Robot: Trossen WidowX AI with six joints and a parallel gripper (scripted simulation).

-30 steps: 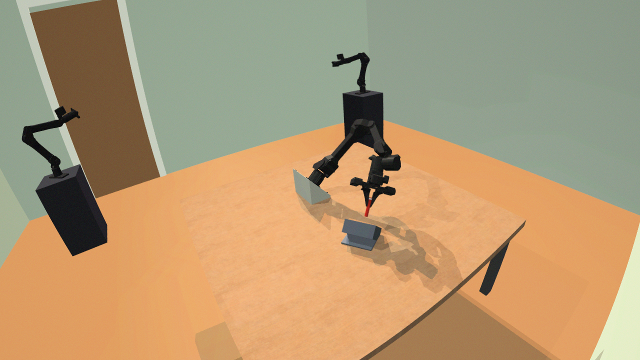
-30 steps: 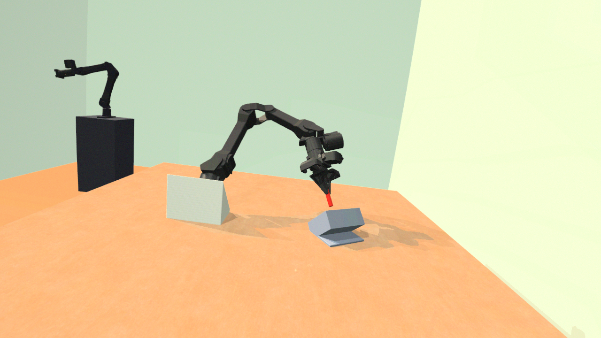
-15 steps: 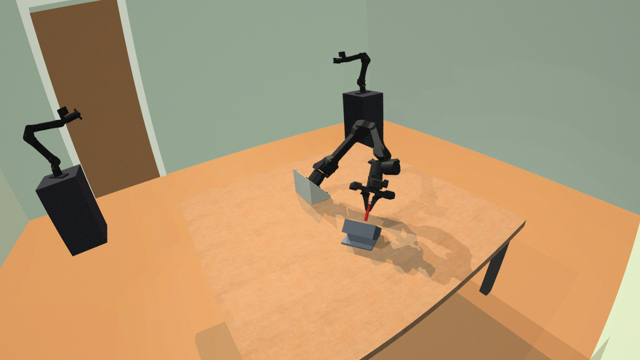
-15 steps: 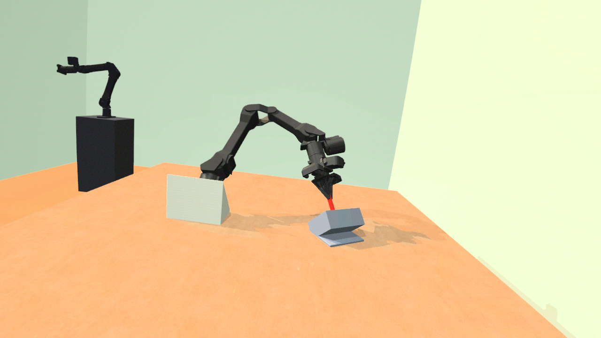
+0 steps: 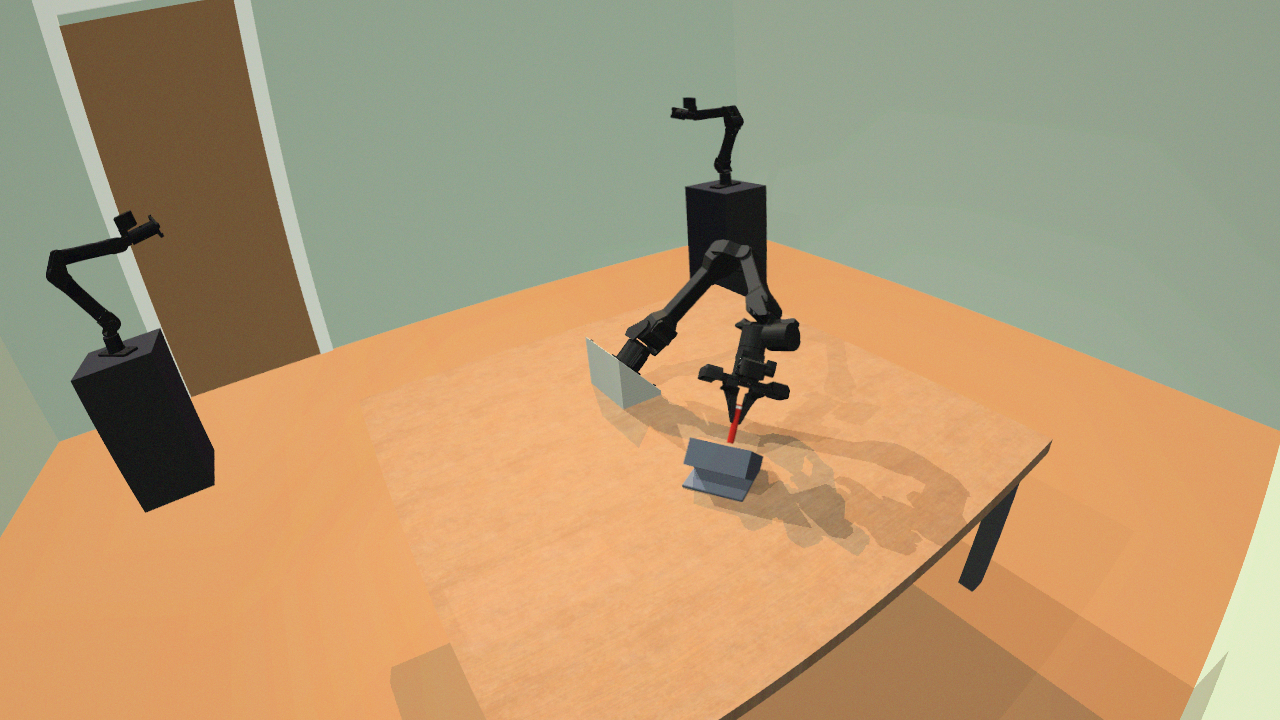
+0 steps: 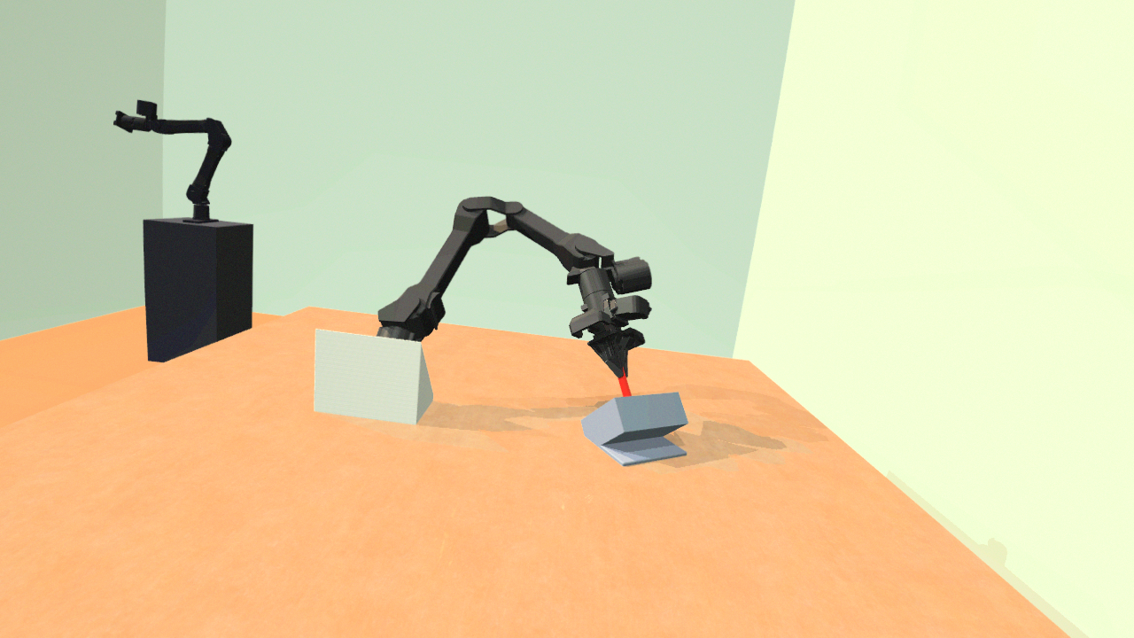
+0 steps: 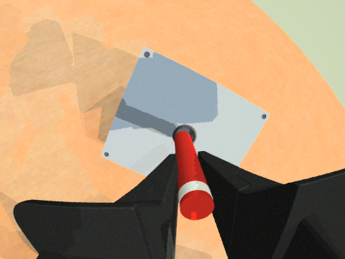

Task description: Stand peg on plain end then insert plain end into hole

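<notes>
My gripper tip is now 20 mm short of the grey-blue panel block, 50 mm to the left of it and 60 mm above it. Also, from my gripper tip: red peg (10 mm behind, 10 mm to the left, 10 mm above).
</notes>
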